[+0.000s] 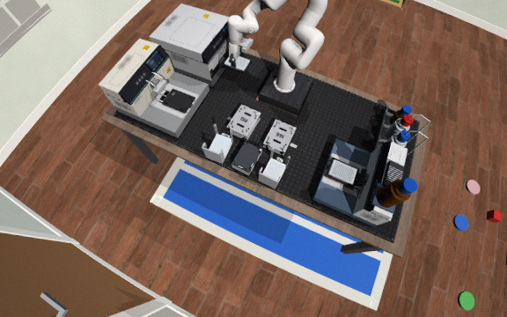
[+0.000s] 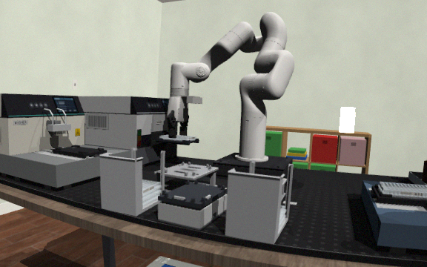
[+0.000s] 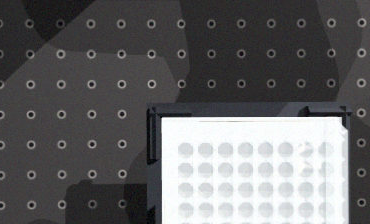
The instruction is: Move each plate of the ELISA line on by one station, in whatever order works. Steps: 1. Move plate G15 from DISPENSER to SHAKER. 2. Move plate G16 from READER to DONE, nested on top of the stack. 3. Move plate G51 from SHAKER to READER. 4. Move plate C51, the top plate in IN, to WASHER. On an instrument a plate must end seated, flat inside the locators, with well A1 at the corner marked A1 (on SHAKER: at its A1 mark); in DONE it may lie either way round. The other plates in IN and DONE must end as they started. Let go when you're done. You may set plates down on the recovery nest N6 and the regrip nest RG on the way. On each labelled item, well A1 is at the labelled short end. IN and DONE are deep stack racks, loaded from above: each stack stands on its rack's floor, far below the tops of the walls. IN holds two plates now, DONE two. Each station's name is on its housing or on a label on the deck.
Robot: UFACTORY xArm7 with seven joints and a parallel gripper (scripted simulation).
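Right now the reader's dark tray is 2 cm below my hand. Round my hand: washer 36 cm ahead, 43 cm to the right, 3 cm below; then washer nest 37 cm ahead, 19 cm to the right, 4 cm below; then DONE label 42 cm ahead, 13 cm to the left, 12 cm below.
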